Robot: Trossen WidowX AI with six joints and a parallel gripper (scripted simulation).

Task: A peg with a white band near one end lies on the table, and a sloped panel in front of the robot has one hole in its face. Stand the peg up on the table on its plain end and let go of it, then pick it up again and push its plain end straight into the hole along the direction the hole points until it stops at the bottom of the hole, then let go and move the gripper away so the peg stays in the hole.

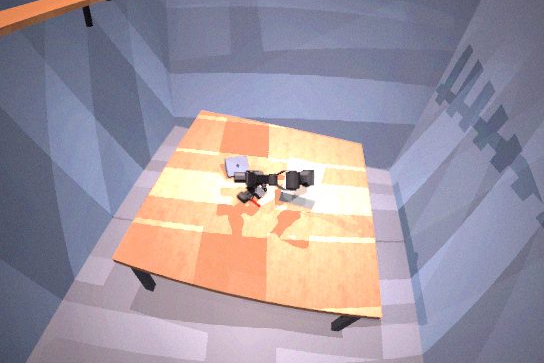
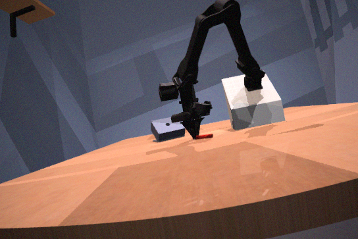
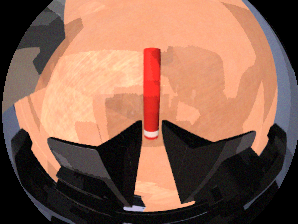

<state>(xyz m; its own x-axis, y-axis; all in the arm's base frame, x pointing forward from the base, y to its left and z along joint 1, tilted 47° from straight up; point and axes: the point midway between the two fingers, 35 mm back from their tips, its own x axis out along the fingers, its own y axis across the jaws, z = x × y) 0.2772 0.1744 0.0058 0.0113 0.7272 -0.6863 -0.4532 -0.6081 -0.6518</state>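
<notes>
Right now my gripper tip is 10 mm past the red peg. From my gripper tip the other things lie so: blue-grey sloped panel: 140 mm ahead, 180 mm to the right, 40 mm above.
</notes>
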